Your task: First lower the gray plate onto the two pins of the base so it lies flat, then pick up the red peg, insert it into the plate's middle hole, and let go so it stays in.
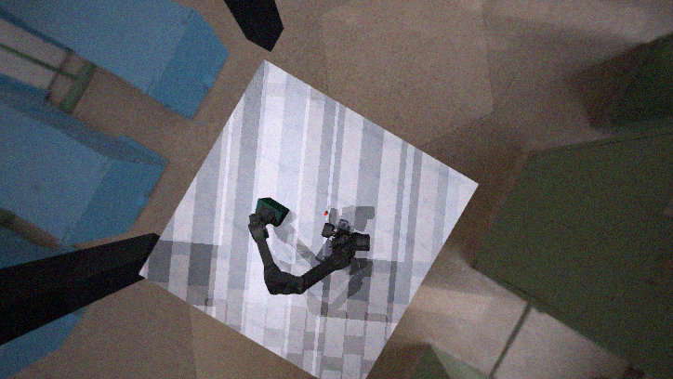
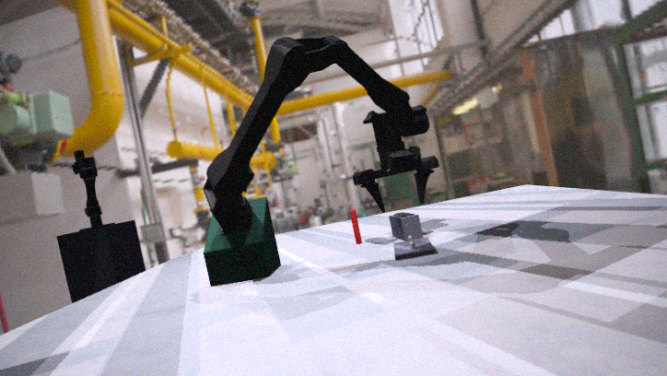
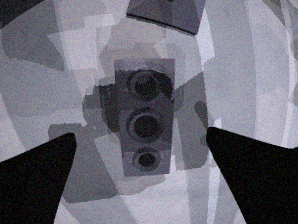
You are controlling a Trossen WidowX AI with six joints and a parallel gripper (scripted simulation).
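The gray plate is 3 cm below my gripper tip. The rest, counted from my gripper tip: red peg 11 cm behind, 4 cm to the left, 3 cm below; then dark base 1 cm behind, 15 cm to the right, 6 cm below.
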